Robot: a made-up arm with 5 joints. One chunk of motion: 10 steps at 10 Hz.
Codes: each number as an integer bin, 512 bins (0 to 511) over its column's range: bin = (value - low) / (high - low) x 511, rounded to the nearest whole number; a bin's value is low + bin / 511 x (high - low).
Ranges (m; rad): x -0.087..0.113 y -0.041..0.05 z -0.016..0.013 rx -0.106..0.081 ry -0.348..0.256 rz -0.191..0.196
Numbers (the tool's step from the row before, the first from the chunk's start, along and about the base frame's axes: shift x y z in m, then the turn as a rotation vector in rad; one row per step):
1: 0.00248 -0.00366 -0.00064 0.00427 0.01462 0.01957
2: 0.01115 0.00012 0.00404 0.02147 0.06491 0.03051
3: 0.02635 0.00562 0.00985 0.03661 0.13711 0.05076
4: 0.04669 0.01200 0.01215 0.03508 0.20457 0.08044
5: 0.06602 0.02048 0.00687 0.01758 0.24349 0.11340
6: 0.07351 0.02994 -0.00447 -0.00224 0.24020 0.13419
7: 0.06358 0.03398 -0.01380 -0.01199 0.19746 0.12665
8: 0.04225 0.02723 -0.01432 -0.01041 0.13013 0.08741
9: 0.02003 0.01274 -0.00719 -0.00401 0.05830 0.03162
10: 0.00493 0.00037 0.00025 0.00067 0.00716 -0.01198
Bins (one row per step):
1: 229 210 271 301 307 278
2: 251 231 353 348 349 292
3: 290 262 455 390 410 319
4: 342 298 496 386 467 358
5: 391 345 403 338 500 402
6: 410 398 203 284 498 429
7: 385 421 39 257 461 419
8: 330 383 30 261 405 368
9: 273 302 155 279 344 294
10: 235 232 286 291 300 236

